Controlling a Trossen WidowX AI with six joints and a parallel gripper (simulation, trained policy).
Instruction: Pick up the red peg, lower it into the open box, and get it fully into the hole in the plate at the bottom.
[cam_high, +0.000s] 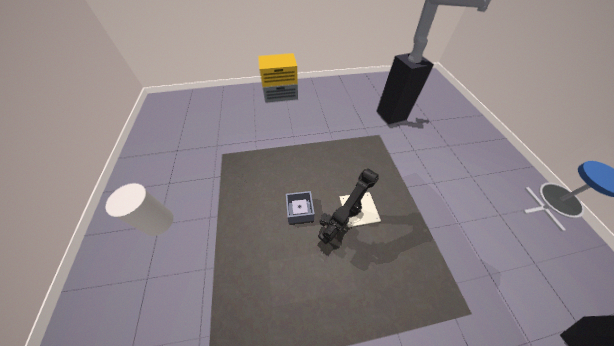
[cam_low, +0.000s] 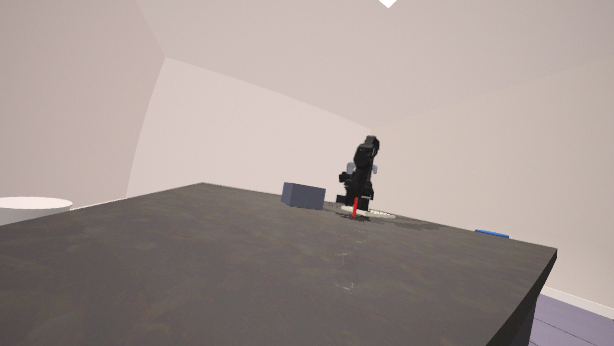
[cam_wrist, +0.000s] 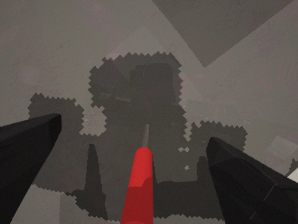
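The red peg lies 2 cm to the left of my gripper tip and 2 cm behind it. The rest, counted from my gripper tip: grey box (20 cm to the right, 10 cm ahead, 1 cm below).
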